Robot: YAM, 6 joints.
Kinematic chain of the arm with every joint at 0, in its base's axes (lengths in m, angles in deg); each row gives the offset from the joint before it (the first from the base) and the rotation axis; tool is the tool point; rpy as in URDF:
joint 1: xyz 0 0 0.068 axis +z
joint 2: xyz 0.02 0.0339 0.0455 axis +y
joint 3: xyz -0.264 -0.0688 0 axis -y
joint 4: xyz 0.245 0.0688 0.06 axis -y
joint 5: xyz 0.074 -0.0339 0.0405 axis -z
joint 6: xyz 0.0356 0 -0.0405 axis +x
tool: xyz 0 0 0 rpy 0 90 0
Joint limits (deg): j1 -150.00..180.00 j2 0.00..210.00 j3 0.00..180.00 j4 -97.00..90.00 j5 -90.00..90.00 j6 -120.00..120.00
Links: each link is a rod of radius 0.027 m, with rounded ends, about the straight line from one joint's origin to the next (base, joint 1, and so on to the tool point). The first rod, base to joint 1, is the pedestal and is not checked.
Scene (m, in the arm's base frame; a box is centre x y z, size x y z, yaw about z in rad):
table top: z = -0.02
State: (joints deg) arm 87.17 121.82 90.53 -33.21 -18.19 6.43
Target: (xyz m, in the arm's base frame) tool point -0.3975 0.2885 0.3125
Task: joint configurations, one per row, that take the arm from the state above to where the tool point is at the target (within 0.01 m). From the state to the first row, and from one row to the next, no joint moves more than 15 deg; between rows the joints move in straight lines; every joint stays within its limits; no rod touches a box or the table.
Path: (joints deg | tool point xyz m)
1: 101.01 121.13 95.58 -30.64 -18.95 6.43 | -0.0998 0.4526 0.1985
2: 114.85 120.44 100.64 -28.08 -19.70 6.43 | -0.2112 0.4275 0.2348
3: 128.69 119.76 105.69 -25.51 -20.46 6.43 | -0.3135 0.3716 0.2729
4: 142.53 119.07 110.74 -22.94 -21.22 6.43 | -0.3975 0.2885 0.3125

